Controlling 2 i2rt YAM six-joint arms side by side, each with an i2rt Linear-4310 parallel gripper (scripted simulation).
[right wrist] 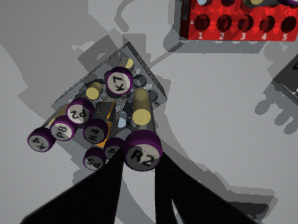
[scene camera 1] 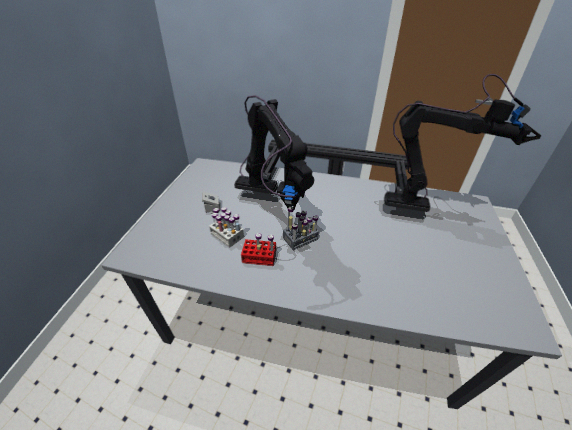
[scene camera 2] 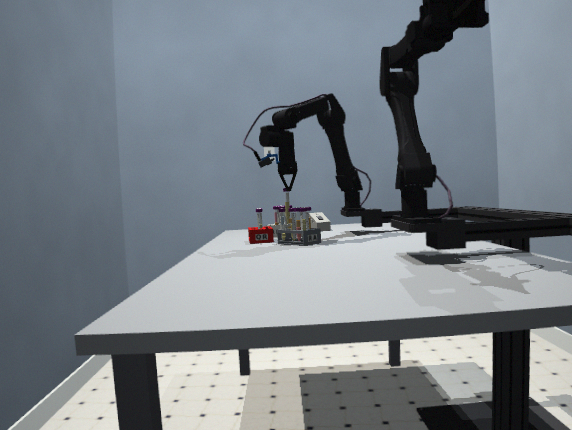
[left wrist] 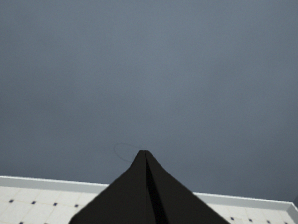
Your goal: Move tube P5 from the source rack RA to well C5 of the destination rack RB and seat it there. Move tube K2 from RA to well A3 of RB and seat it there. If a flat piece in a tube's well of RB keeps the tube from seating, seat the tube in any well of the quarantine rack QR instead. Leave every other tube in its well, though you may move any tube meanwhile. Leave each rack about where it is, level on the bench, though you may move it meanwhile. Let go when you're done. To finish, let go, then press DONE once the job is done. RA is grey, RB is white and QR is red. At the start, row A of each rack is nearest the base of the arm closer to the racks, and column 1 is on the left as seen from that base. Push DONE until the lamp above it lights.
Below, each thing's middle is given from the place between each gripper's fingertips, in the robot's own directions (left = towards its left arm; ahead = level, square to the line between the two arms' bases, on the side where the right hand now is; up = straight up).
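Scene:
My right gripper is 170 mm above the grey rack RA point(right wrist: 142, 76), and it is also 40 mm to the right of it and 30 mm past it.
From my left hand, the grey rack RA is 23 cm ahead of it, 88 cm to the right of it and 46 cm below it.

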